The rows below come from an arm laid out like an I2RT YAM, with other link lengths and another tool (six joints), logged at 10 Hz.
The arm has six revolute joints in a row. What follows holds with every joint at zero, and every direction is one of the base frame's.
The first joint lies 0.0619 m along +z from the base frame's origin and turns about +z.
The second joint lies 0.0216 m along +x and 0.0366 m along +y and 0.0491 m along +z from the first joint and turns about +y.
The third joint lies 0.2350 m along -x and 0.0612 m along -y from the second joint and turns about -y.
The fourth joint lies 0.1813 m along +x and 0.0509 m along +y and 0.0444 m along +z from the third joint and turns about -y.
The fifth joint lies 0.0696 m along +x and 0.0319 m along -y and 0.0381 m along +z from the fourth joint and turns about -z.
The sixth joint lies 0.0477 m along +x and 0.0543 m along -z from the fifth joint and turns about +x.
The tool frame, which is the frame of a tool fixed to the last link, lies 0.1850 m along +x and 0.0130 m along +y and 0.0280 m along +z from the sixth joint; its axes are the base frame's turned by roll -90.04, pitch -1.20 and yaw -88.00 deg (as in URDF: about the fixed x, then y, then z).
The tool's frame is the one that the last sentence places.
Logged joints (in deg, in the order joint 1, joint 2, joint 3, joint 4, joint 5, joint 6), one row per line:
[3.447 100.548 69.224 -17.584 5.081 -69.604]
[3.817 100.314 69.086 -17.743 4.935 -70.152]
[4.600 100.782 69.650 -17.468 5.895 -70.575]
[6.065 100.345 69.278 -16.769 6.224 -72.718]
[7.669 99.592 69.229 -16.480 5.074 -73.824]
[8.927 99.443 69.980 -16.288 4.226 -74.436]
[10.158 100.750 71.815 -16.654 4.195 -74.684]
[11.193 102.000 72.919 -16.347 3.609 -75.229]
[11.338 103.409 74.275 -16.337 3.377 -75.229]
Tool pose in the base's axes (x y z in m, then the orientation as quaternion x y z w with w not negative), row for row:
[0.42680 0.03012 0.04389 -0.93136 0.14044 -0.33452 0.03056]
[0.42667 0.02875 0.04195 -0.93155 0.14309 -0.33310 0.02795]
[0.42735 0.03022 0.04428 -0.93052 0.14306 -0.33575 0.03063]
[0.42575 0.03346 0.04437 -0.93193 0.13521 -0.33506 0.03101]
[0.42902 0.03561 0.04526 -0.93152 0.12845 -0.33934 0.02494]
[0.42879 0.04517 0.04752 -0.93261 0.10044 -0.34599 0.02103]
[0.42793 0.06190 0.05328 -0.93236 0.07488 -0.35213 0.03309]
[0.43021 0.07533 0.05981 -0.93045 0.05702 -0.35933 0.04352]
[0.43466 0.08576 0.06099 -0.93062 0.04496 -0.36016 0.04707]
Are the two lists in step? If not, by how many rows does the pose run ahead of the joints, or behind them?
The pose runs 2 rows behind the joints: the pose in row i belongs to the joints in row i - 2.
